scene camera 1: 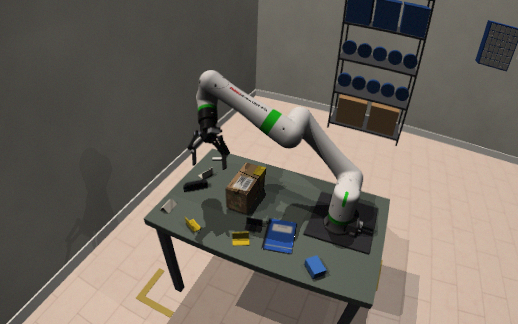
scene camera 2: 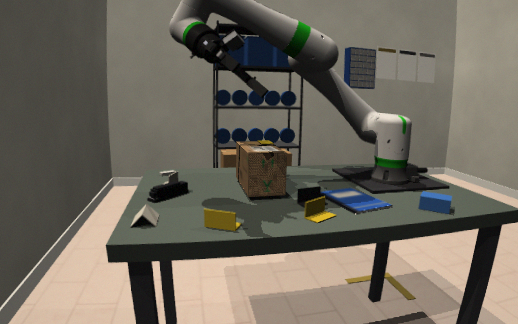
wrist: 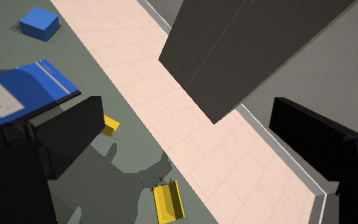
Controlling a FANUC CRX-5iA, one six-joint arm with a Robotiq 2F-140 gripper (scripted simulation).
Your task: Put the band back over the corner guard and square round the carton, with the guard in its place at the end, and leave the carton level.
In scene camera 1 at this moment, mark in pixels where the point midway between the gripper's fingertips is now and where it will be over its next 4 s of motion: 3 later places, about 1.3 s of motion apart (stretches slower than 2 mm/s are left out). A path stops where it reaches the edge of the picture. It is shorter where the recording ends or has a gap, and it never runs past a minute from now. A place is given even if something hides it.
My gripper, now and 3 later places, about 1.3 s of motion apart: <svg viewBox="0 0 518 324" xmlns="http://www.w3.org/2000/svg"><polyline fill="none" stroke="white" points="209,166 231,174 255,169 256,175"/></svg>
